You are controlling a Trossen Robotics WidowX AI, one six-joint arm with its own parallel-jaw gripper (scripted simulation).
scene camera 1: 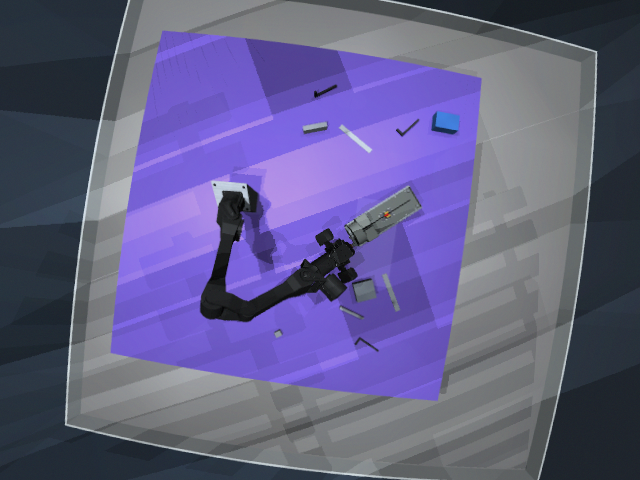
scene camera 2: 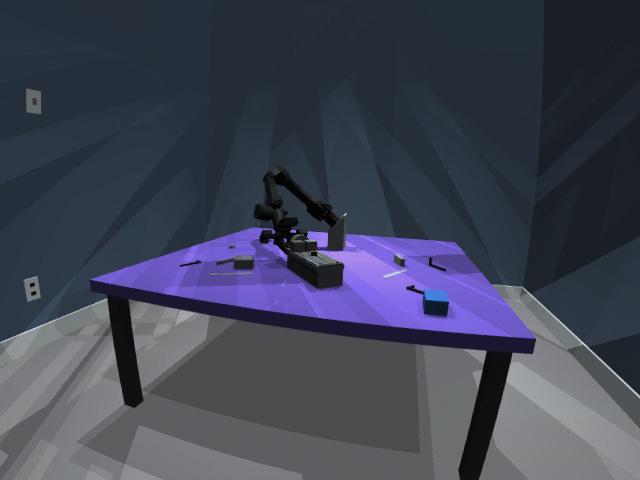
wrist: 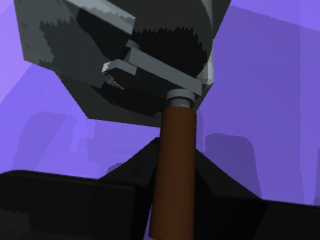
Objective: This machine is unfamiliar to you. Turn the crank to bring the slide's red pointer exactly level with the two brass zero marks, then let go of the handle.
In view: the gripper (scene camera 1: 349, 246) and a machine (scene camera 1: 368, 226).
The gripper shows as well in scene camera 2 (scene camera 2: 288, 254) and in the wrist view (wrist: 170, 145). The machine is seen too in scene camera 2 (scene camera 2: 321, 271) and in the wrist view (wrist: 185, 42).
